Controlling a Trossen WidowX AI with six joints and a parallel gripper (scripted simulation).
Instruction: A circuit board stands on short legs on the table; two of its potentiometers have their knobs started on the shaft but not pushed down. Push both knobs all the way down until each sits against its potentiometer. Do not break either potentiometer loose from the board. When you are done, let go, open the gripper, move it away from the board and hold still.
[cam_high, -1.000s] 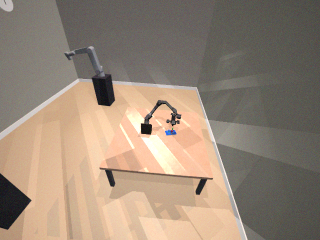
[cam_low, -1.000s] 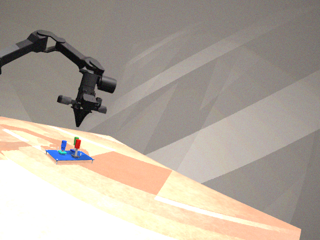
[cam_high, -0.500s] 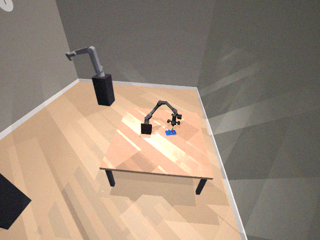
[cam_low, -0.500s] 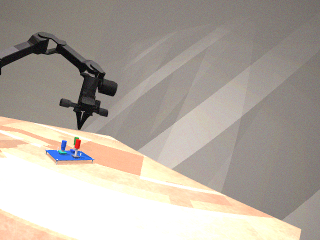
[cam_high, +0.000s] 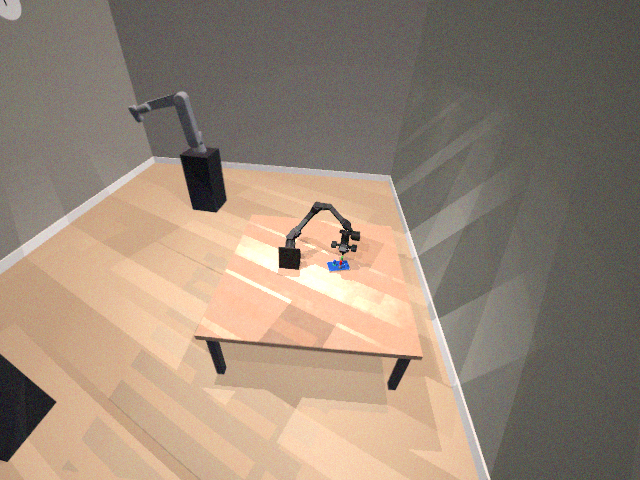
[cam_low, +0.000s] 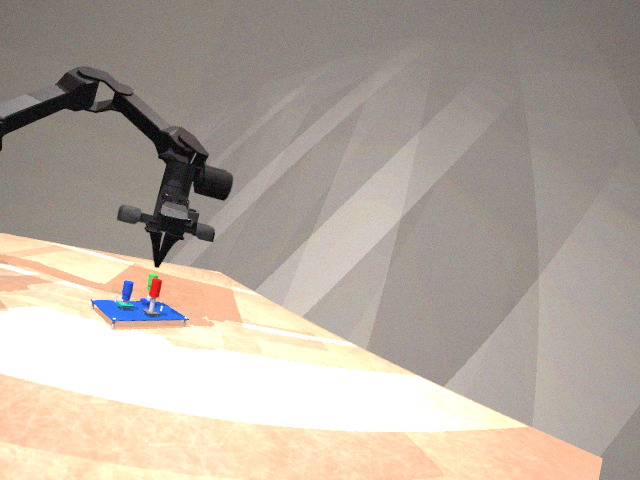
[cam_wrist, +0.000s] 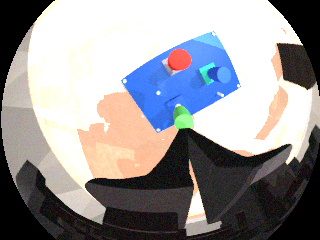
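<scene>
My gripper tip is 30 mm above the green knob. Also, from my gripper tip: blue knob 50 mm below, 50 mm behind, 40 mm to the right.
</scene>
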